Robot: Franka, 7 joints.
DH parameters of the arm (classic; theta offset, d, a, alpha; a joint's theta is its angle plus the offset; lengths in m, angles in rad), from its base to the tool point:
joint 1: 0 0.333 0 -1.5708
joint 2: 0 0 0 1.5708
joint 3: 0 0.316 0.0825 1.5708
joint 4: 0 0 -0.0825 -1.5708
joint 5: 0 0.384 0 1.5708
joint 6: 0 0 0.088 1.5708
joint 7: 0 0.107 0 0
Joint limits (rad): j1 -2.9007..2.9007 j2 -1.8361..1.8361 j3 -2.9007..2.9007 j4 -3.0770..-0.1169 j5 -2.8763..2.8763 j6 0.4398..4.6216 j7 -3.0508..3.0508
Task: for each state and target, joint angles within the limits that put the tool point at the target. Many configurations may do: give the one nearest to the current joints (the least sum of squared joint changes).
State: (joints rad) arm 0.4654 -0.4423 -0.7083 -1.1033 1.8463 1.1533 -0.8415
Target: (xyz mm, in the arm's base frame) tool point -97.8 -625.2 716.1
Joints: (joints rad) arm 0.6160 -1.1628 -1.4491 -1.2812 1.8704 1.3140 -0.8415
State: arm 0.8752 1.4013 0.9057 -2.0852 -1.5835 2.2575 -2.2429
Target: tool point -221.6 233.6 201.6
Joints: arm 0.3105 1.3749 1.2631 -2.8589 -1.5634 2.3879 -2.2429
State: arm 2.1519 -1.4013 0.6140 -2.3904 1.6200 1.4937 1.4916
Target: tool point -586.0 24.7 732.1
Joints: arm 1.1140 -1.0769 1.0164 -1.6152 1.8291 1.8215 1.4916
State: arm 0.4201 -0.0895 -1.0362 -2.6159 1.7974 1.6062 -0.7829
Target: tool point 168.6 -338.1 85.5
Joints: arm -0.1064 0.7523 -0.9586 -2.5609 1.8581 1.8339 -0.7829
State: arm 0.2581 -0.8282 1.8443 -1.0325 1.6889 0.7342 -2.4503
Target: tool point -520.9 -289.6 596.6
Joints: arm 0.8668 -0.6795 2.1020 -1.0237 1.5737 0.4398 -2.4503
